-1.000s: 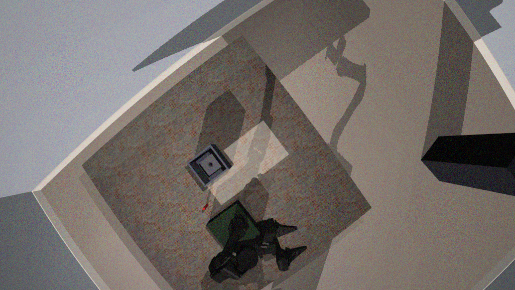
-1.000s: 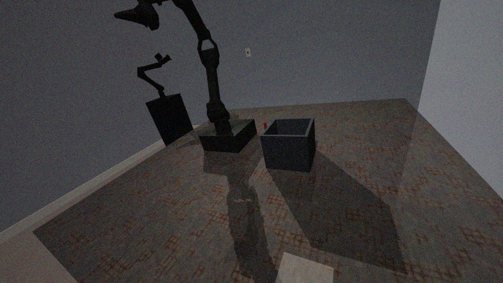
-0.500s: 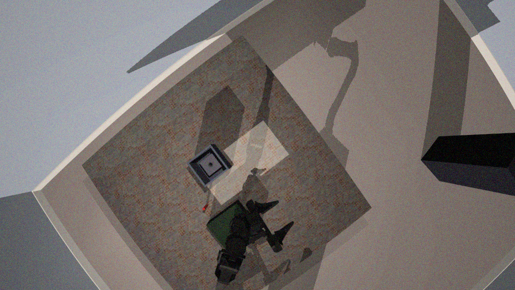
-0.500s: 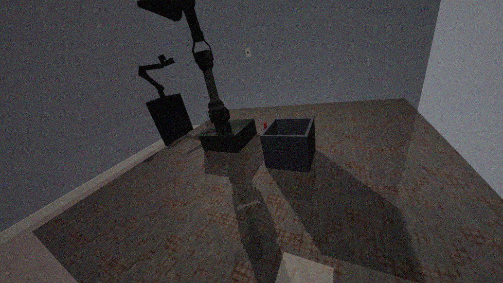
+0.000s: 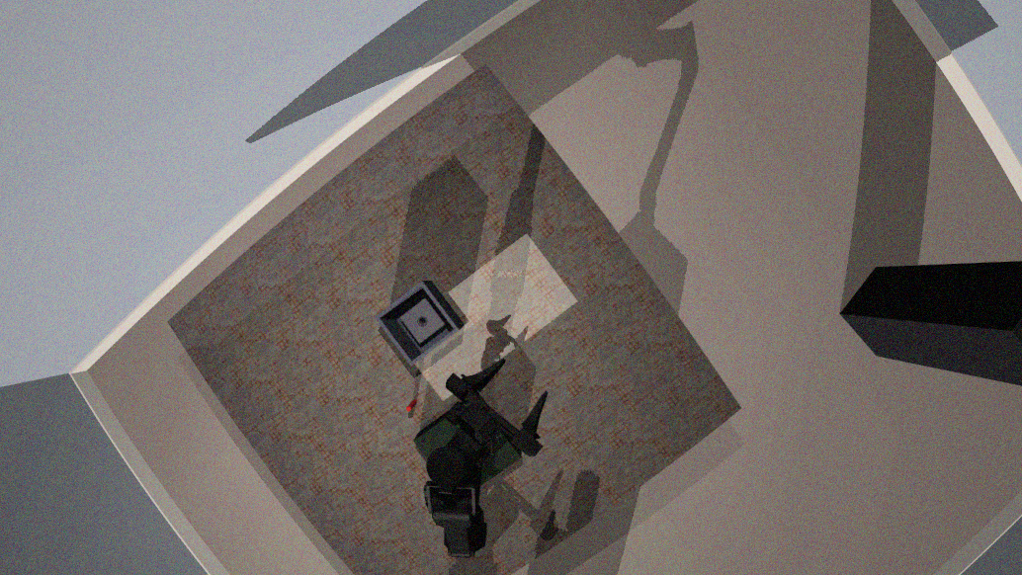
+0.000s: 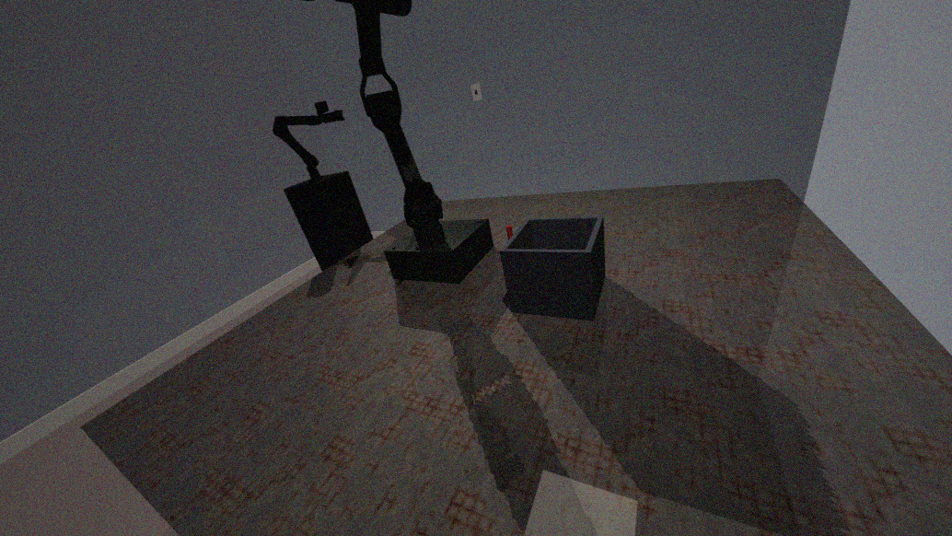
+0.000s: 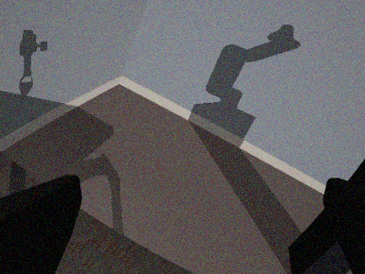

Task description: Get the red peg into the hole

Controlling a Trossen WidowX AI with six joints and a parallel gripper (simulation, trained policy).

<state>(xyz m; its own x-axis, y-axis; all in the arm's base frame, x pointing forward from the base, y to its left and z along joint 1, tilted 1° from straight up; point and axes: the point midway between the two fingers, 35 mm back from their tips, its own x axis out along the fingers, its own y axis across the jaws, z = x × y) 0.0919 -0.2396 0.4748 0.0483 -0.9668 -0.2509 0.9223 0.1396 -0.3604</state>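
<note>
Right now my gripper tip is 52 cm above the red peg, 35 cm to the right of it and 10 cm short of it. From my gripper tip the other things lie so: grey plate: 51 cm below, 23 cm ahead, 15 cm to the left.
</note>
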